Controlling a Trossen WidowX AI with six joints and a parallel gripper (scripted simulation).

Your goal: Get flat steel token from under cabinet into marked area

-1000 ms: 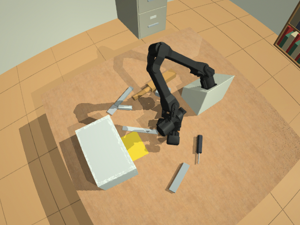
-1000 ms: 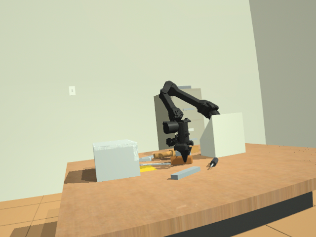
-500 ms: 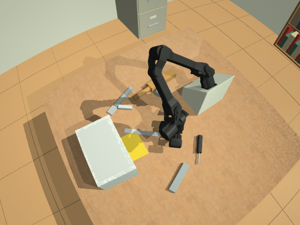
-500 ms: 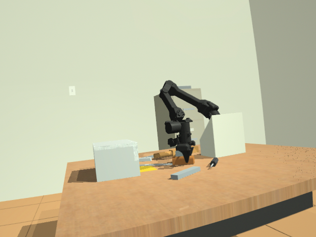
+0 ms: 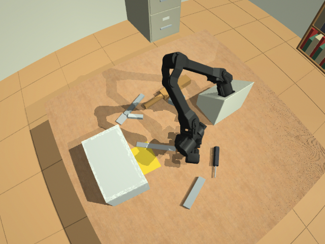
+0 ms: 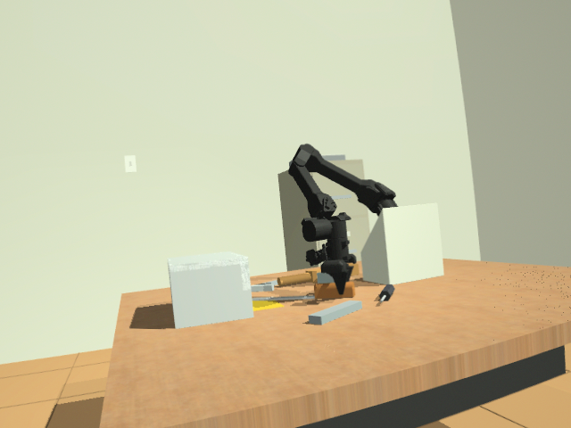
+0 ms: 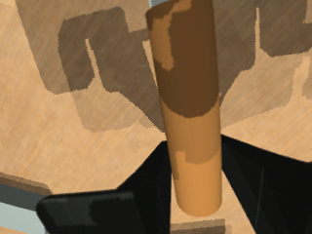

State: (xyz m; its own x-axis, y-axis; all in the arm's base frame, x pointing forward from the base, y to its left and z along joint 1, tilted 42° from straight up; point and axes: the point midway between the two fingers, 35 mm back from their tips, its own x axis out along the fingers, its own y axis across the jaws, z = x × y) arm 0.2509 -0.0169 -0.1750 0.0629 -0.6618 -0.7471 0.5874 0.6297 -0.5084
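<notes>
My gripper tip is 120 mm to the right of the black screwdriver and 70 mm past it. Also, from my gripper tip: grey block 290 mm to the right, 90 mm behind, 10 mm above; grey bar 190 mm to the left, 100 mm ahead; flat grey token 330 mm ahead, 50 mm to the right, 10 mm below.
</notes>
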